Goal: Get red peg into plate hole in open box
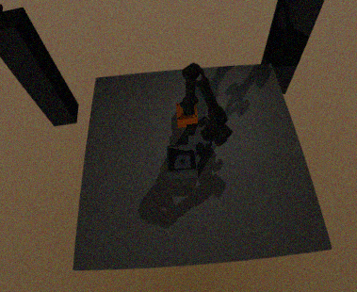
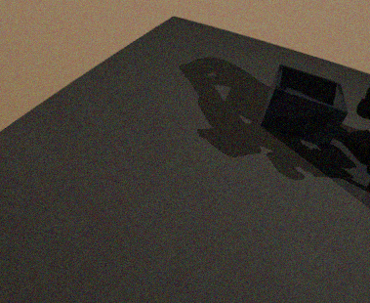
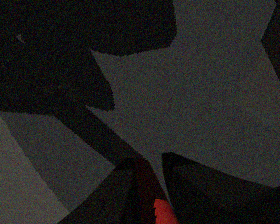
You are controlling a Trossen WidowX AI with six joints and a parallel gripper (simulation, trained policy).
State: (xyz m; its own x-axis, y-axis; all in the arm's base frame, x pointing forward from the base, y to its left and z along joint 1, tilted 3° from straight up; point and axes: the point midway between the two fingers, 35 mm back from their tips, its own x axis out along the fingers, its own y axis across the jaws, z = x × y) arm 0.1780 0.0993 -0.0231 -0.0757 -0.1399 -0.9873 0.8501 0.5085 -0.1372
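The box is 14 cm ahead of my gripper tip, 18 cm to the right of it and 1 cm below it. The rest, counted from my gripper tip: red peg 1 cm behind, 2 cm to the left, 1 cm above.
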